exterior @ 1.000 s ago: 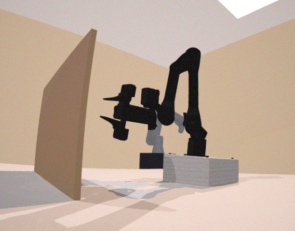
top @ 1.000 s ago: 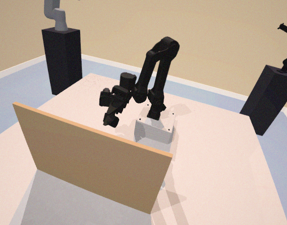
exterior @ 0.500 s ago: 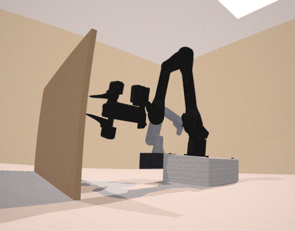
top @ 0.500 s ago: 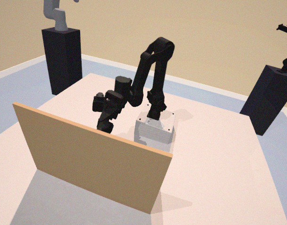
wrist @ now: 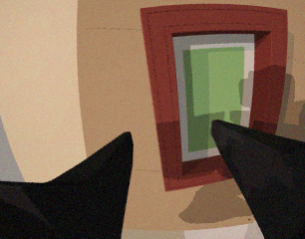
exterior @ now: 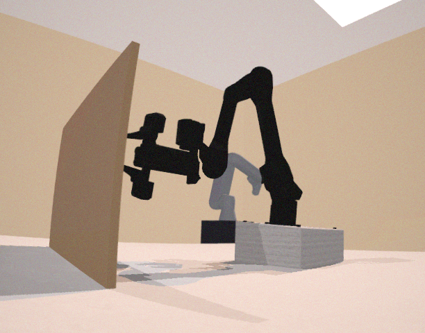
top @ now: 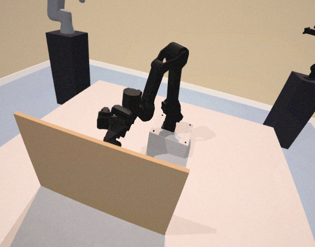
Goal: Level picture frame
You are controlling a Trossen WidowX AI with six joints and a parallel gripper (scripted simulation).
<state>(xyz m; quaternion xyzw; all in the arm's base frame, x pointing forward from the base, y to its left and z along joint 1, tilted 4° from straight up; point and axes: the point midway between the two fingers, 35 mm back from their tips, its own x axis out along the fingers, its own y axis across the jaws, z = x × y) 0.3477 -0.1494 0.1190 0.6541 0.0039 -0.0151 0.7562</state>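
My gripper tip is now 50 mm short of the picture frame, 10 mm to the left of it and 50 mm above it. Also, from my gripper tip: tan wall board (60 mm ahead, 10 mm to the left, 70 mm below).
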